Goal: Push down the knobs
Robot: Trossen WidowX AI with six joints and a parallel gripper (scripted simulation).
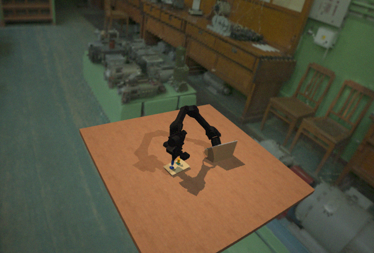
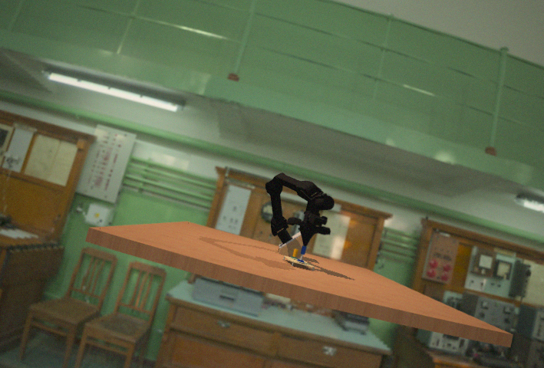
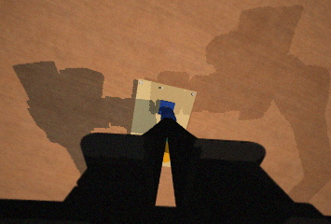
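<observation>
My gripper tip is 2 cm above the blue knob. The rest, counted from my gripper tip: yellow knob (6 cm behind, 4 cm below, 2 cm to the right).
</observation>
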